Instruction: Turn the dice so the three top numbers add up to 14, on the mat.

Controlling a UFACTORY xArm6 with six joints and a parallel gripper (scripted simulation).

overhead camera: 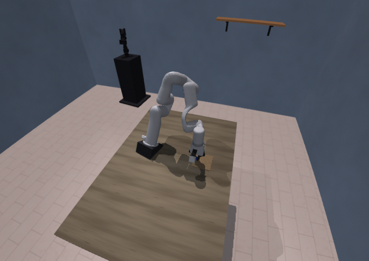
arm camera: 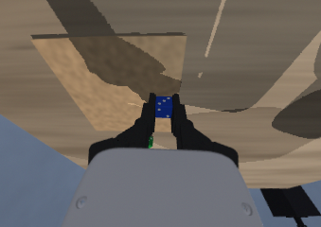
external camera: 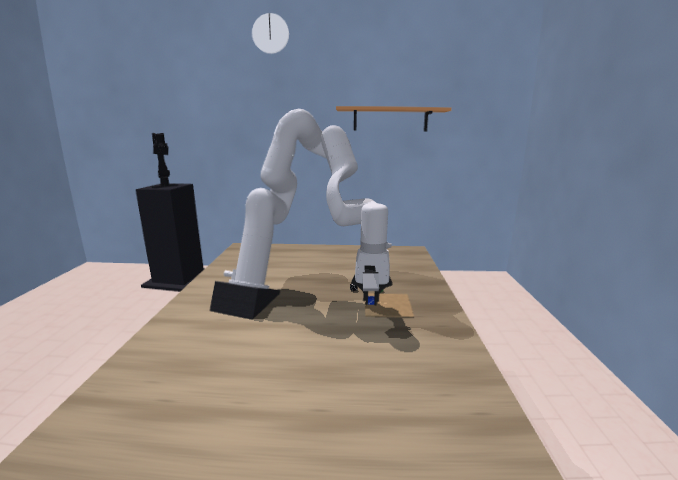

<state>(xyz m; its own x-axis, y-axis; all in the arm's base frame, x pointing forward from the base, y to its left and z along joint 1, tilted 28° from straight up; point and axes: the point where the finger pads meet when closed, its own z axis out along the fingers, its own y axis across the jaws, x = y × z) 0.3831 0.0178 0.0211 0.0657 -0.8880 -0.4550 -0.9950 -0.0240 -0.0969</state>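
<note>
Now: hand 1 cm above the blue die. Round my hand: black die (9 cm to the left, 6 cm behind, 2 cm below); then tan mat (5 cm ahead, 2 cm below); then green die (10 cm to the left, 2 cm below, 2 cm ahead).
</note>
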